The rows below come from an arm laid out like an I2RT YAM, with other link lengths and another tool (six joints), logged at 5 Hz.
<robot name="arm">
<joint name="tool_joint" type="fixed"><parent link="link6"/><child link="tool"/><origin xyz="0.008 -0.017 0.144" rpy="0 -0.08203 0.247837"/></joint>
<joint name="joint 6" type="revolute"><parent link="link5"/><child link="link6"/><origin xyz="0.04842 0 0.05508" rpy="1.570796 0 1.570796"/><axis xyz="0 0 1"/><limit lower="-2.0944" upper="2.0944"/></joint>
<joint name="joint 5" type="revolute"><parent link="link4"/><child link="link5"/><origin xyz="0.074 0.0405 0.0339" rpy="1.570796 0 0"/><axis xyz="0 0 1"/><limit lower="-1.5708" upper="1.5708"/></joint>
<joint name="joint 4" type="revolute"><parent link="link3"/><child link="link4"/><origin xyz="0.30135 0.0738 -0.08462" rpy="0 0 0"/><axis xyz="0 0 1"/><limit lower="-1.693" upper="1.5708"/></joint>
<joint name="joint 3" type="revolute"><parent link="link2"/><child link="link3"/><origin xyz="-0.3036 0 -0.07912" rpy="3.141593 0 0"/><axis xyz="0 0 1"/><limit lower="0" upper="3.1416"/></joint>
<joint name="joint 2" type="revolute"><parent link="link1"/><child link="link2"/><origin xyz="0.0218 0.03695 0.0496" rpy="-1.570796 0 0"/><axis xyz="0 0 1"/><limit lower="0" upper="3.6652"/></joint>
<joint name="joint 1" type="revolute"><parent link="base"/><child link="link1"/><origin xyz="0 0 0.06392" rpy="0 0 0"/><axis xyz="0 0 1"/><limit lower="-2.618" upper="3.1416"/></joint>
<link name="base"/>
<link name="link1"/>
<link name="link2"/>
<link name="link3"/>
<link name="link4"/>
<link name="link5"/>
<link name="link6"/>
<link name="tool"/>
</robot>
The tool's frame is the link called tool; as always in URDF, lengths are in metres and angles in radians.
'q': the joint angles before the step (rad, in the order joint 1, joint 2, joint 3, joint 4, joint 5, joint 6). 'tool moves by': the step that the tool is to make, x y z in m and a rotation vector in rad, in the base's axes. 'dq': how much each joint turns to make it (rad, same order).
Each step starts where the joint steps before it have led.
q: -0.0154, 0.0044, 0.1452, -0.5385, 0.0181, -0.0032
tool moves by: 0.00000, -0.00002, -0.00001, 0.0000, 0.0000, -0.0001
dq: 0.0000, 0.0000, 0.0000, 0.0000, 0.0001, 0.0000
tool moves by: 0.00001, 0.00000, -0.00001, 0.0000, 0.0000, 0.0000
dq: 0.0000, 0.0000, 0.0000, 0.0001, 0.0000, 0.0000
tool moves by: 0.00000, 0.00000, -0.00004, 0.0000, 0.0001, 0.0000
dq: 0.0000, 0.0000, -0.0001, 0.0000, 0.0000, 0.0000
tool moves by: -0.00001, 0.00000, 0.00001, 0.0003, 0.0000, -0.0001
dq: 0.0000, 0.0000, 0.0001, -0.0001, 0.0000, 0.0003
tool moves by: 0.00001, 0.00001, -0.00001, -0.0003, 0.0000, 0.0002
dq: -0.0001, 0.0000, -0.0001, 0.0001, -0.0002, -0.0004
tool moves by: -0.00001, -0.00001, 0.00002, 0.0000, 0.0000, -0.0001
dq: 0.0001, 0.0000, 0.0001, -0.0001, 0.0002, 0.0001
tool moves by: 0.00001, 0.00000, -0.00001, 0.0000, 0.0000, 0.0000
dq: 0.0000, 0.0000, 0.0000, 0.0001, 0.0000, 0.0000
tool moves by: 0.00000, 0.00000, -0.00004, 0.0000, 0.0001, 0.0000
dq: 0.0000, 0.0000, -0.0001, 0.0000, 0.0000, 0.0000
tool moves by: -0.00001, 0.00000, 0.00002, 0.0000, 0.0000, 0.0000
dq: 0.0000, 0.0000, 0.0001, -0.0001, 0.0000, 0.0000
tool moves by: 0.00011, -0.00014, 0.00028, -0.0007, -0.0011, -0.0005
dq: -0.0001, 0.0000, 0.0000, 0.0012, 0.0006, -0.0005
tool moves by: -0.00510, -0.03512, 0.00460, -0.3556, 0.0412, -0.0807
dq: 0.0001, 0.0000, 0.0019, 0.0000, 0.2134, -0.2993
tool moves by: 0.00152, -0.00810, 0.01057, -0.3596, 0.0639, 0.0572
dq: 0.0000, 0.0000, 0.0000, 0.0416, 0.0793, -0.3701
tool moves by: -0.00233, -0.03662, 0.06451, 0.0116, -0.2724, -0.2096
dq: 0.0000, 0.0004, 0.0026, 0.2433, 0.1999, 0.0686
